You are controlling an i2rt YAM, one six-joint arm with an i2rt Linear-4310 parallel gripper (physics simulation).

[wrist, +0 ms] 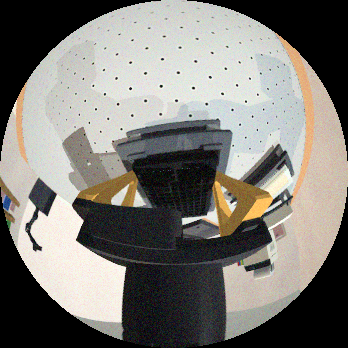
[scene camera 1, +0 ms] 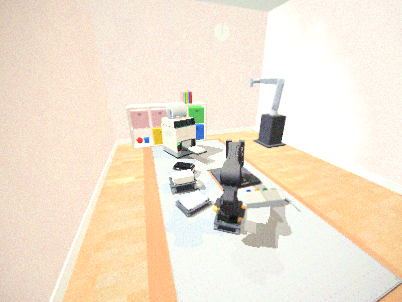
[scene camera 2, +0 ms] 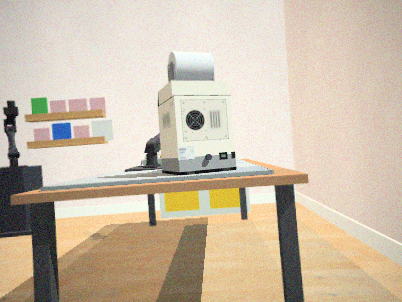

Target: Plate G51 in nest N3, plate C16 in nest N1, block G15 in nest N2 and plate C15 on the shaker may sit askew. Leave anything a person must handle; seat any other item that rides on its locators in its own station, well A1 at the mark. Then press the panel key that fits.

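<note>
A black plate with a grid of wells lies in a grey nest under the arm. My gripper is open, its yellow fingers on either side of this plate; contact cannot be made out. A white plate lies on a low dark nest to the left in scene view 1. Behind it a whitish block sits on another dark station, with a black item beyond. The key panel has small blue, yellow and green keys. Labels, well A1 and exact seating are too small to read.
A cream machine stands at the table's far end, with a white plate on its extended tray. The arm's dark base plate is near the panel. Stations stand at the right in the wrist view.
</note>
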